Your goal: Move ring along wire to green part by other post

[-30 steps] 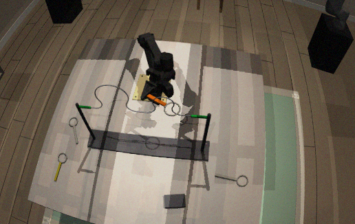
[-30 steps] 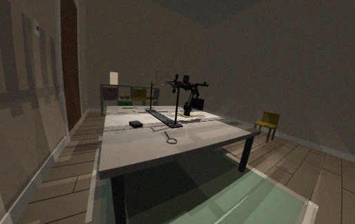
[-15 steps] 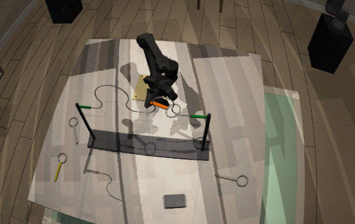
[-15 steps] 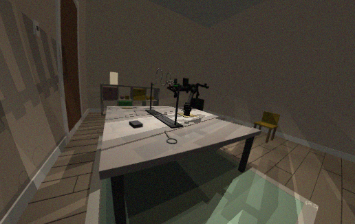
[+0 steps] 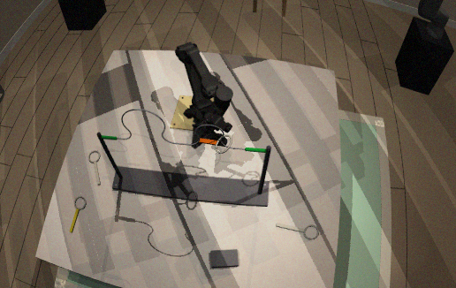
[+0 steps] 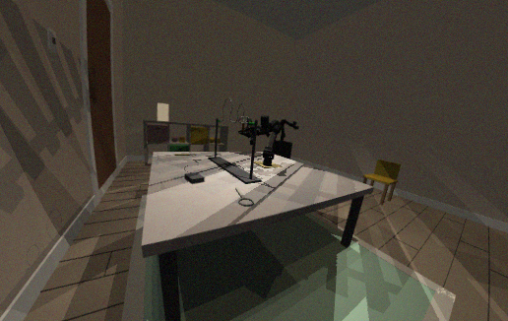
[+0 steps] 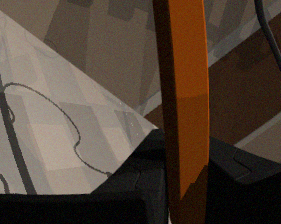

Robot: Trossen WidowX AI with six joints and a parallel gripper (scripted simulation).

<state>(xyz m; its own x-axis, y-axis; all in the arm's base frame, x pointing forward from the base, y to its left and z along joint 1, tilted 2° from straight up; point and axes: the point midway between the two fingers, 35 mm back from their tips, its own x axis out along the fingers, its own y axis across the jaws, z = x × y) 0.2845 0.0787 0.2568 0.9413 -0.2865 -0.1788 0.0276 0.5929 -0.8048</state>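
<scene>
My gripper tip is now 70 mm to the right of the orange-handled ring and 60 mm below it. Also, from my gripper tip: yellow-handled ring 500 mm to the right, 290 mm ahead, 260 mm below; dark block 310 mm ahead, 250 mm below, 170 mm to the left.
</scene>
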